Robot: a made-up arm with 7 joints. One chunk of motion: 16 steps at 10 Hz.
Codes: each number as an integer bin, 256 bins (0 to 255) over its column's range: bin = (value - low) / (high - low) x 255, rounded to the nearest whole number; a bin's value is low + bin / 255 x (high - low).
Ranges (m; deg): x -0.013..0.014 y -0.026..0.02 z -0.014..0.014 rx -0.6..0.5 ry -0.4..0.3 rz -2..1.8
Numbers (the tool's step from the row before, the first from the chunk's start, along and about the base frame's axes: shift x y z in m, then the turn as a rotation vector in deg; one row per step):
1: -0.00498 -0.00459 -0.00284 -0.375 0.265 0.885
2: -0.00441 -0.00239 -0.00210 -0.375 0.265 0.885
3: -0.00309 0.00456 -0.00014 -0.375 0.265 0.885
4: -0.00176 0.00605 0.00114 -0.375 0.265 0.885
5: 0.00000 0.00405 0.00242 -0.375 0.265 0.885
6: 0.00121 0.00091 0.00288 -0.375 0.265 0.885
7: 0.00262 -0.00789 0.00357 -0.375 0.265 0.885
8: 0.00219 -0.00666 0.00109 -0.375 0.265 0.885
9: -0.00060 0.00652 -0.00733 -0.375 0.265 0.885
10: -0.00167 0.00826 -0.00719 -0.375 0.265 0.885
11: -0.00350 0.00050 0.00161 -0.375 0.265 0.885
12: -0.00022 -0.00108 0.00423 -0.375 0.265 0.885
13: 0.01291 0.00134 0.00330 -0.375 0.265 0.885
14: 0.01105 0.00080 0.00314 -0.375 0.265 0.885
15: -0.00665 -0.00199 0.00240 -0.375 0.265 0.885
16: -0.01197 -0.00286 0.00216 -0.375 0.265 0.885
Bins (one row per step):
1: 76 119 102 52 242 194
2: 81 131 108 52 242 194
3: 94 169 126 52 242 194
4: 106 178 138 52 242 194
5: 123 167 150 52 242 194
6: 134 149 154 52 242 194
7: 148 100 160 52 242 194
8: 143 107 137 52 242 194
9: 117 180 61 52 242 194
10: 107 190 62 52 242 194
11: 90 147 142 52 242 194
12: 121 138 166 52 242 194
13: 245 152 158 52 242 194
14: 227 149 156 52 242 194
15: 60 133 149 52 242 194
16: 10 128 147 52 242 194

